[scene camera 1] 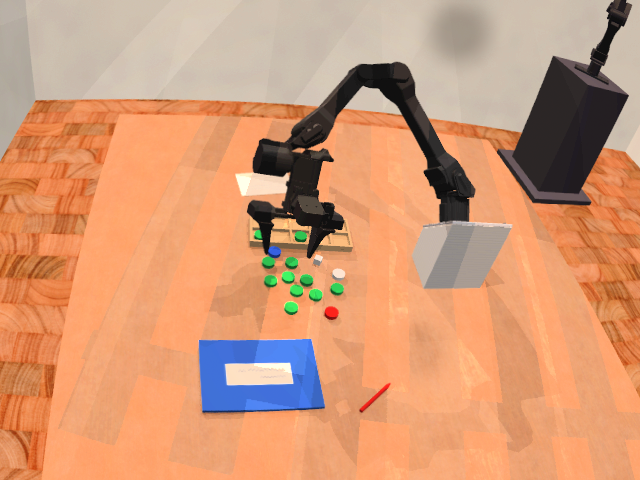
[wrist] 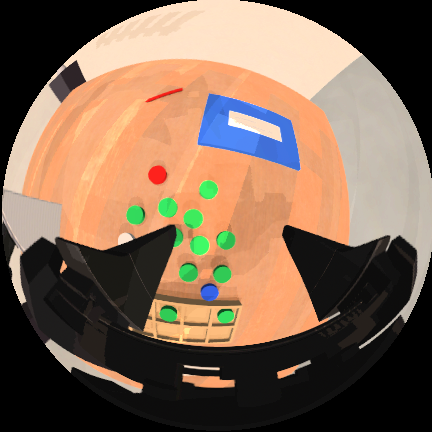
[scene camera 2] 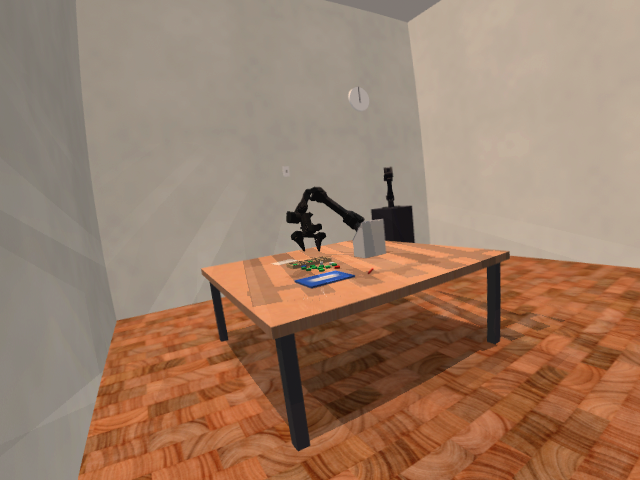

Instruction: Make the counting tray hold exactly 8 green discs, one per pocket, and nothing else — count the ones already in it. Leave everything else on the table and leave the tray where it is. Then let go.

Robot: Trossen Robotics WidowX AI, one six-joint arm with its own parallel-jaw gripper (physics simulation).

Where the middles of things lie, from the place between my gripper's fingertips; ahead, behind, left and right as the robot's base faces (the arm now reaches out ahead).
Scene:
I see the wooden counting tray [scene camera 1: 282, 235] 70 mm behind my hand, 170 mm to the right of it and 90 mm below it.

